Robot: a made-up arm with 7 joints. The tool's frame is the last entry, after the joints. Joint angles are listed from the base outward. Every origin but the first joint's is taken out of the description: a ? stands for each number. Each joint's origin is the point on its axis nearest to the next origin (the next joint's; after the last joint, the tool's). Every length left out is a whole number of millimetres.
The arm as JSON. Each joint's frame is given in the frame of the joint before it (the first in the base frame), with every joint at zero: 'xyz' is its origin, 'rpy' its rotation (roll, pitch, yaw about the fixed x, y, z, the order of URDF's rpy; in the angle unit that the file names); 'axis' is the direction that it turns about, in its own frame. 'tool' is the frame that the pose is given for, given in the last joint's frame.
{
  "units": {
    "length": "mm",
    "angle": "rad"
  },
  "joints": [
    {
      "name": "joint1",
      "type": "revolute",
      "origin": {
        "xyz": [
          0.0,
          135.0,
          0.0
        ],
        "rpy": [
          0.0,
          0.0,
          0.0
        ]
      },
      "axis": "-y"
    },
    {
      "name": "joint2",
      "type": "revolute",
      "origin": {
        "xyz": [
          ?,
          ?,
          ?
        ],
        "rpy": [
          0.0,
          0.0,
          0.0
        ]
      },
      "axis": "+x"
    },
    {
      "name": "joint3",
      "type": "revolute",
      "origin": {
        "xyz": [
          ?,
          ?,
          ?
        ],
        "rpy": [
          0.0,
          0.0,
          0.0
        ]
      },
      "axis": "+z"
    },
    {
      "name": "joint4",
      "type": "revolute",
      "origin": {
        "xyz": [
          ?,
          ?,
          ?
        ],
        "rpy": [
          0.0,
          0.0,
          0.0
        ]
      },
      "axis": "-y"
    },
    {
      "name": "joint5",
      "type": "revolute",
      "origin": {
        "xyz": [
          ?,
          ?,
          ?
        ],
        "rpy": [
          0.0,
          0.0,
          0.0
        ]
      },
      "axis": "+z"
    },
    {
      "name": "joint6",
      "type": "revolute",
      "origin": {
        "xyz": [
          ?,
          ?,
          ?
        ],
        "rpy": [
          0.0,
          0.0,
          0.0
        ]
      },
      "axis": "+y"
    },
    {
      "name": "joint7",
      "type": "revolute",
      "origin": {
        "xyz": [
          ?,
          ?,
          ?
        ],
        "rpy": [
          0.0,
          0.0,
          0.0
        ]
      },
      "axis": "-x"
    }
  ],
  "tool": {
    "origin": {
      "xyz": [
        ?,
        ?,
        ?
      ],
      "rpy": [
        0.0,
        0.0,
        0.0
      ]
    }
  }
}
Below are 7 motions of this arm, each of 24 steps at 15 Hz.
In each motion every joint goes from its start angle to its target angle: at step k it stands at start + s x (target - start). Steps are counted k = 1, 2, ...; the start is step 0. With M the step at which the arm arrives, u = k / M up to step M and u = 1 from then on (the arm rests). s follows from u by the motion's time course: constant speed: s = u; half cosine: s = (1 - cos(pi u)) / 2; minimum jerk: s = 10 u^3 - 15 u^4 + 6 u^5.
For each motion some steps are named. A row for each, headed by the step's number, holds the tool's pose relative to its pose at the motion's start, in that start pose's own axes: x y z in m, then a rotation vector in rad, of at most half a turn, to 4 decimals.
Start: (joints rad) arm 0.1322 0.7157 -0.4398 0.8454 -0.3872 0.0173 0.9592
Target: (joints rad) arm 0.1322 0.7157 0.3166 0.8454 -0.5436 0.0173 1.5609
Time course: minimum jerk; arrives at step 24
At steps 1, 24:
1: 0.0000 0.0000 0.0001 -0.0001 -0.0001 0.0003
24: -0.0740 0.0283 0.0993 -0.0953 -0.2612 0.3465

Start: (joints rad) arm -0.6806 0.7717 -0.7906 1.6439 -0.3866 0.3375 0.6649
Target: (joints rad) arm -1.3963 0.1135 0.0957 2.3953 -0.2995 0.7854 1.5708
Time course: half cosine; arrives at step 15
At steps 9, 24:
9: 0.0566 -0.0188 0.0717 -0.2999 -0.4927 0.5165
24: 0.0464 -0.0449 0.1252 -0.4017 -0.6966 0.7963

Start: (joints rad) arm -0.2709 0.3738 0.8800 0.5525 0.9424 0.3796 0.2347
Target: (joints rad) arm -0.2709 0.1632 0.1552 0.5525 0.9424 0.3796 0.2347
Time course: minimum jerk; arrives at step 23
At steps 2, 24:
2: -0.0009 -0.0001 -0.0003 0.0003 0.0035 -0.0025
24: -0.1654 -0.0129 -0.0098 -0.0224 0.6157 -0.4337

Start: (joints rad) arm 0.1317 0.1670 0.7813 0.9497 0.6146 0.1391 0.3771
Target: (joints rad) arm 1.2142 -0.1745 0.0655 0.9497 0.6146 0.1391 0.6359
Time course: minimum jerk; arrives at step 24
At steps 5, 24:
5: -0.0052 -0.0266 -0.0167 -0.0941 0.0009 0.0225
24: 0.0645 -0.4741 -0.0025 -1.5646 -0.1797 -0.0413

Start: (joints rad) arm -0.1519 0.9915 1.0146 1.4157 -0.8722 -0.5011 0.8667
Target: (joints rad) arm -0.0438 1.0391 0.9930 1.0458 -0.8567 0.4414 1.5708
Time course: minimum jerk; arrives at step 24
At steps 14, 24:
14: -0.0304 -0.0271 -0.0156 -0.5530 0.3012 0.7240
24: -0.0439 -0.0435 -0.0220 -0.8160 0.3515 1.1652

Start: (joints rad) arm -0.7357 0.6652 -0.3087 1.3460 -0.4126 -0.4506 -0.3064
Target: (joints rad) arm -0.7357 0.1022 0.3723 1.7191 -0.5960 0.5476 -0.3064
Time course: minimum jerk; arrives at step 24
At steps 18, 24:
18: 0.0493 0.0555 -0.0178 0.6703 0.9222 0.1281
24: 0.0515 0.0609 -0.0113 0.7254 1.0589 0.1683

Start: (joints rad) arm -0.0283 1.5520 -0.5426 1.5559 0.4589 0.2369 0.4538
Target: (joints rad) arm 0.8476 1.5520 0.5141 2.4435 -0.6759 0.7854 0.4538
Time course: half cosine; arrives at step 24
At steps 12, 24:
12: 0.1345 0.0351 0.1813 1.0738 -0.1611 -0.4569
24: 0.1470 -0.1025 0.3153 2.5376 -0.0972 -0.3859

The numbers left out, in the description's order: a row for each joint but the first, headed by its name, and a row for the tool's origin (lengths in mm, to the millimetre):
joint2: 0.0 0.0 0.0
joint3: 0.0 0.0 -215.0
joint4: 0.0 0.0 0.0
joint5: 0.0 0.0 -230.0
joint6: 0.0 0.0 0.0
joint7: 0.0 0.0 0.0
tool: 0.0 0.0 0.0

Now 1 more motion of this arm.
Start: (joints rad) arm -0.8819 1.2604 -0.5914 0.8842 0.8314 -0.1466 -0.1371
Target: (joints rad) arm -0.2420 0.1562 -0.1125 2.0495 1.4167 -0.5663 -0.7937
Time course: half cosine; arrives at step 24
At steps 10, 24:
10: 0.1540 -0.1264 0.0113 -0.0910 -0.5287 0.9135
24: 0.3383 -0.0835 0.2071 -0.6793 -0.8379 2.4931

